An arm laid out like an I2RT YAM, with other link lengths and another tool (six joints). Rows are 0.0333 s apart.
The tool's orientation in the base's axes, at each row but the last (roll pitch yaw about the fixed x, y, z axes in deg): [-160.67, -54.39, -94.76]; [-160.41, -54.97, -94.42]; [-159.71, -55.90, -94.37]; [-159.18, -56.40, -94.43]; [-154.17, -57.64, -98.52]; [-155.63, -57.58, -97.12]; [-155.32, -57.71, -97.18]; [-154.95, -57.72, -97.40]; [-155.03, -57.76, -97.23]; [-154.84, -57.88, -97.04]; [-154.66, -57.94, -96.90]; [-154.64, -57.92, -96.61]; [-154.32, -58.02, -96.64]
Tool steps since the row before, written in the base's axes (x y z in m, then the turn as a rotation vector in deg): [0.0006, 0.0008, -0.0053, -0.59, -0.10, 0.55]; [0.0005, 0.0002, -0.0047, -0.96, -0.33, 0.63]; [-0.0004, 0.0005, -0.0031, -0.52, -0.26, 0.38]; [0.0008, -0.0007, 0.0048, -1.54, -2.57, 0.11]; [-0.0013, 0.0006, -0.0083, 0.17, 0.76, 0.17]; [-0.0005, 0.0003, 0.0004, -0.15, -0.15, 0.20]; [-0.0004, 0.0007, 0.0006, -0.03, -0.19, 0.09]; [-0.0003, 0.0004, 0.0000, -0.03, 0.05, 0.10]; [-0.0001, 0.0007, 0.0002, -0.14, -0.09, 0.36]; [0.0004, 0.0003, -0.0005, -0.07, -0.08, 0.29]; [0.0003, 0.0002, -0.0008, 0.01, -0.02, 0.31]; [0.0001, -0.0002, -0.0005, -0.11, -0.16, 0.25]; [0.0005, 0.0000, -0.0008, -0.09, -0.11, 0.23]
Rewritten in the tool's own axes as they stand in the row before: [-0.0048, 0.0003, 0.0024, 0.53, 0.48, -0.38]; [-0.0040, 0.0004, 0.0025, 0.75, 0.87, -0.34]; [-0.0028, 0.0009, 0.0011, 0.48, 0.48, -0.14]; [0.0044, -0.0016, -0.0017, 1.58, 2.02, 1.56]; [-0.0072, 0.0030, 0.0031, -0.27, -0.38, -0.65]; [0.0002, 0.0003, -0.0006, 0.26, 0.13, -0.02]; [0.0002, 0.0001, -0.0010, 0.18, 0.05, 0.10]; [-0.0002, 0.0002, -0.0004, 0.06, -0.01, -0.10]; [-0.0002, -0.0001, -0.0007, 0.36, 0.07, -0.15]; [-0.0006, -0.0003, 0.0001, 0.29, 0.02, -0.10]; [-0.0008, -0.0002, 0.0003, 0.27, -0.07, -0.13]; [-0.0003, 0.0001, 0.0004, 0.30, 0.09, -0.03]; [-0.0007, -0.0003, 0.0006, 0.26, 0.06, -0.05]
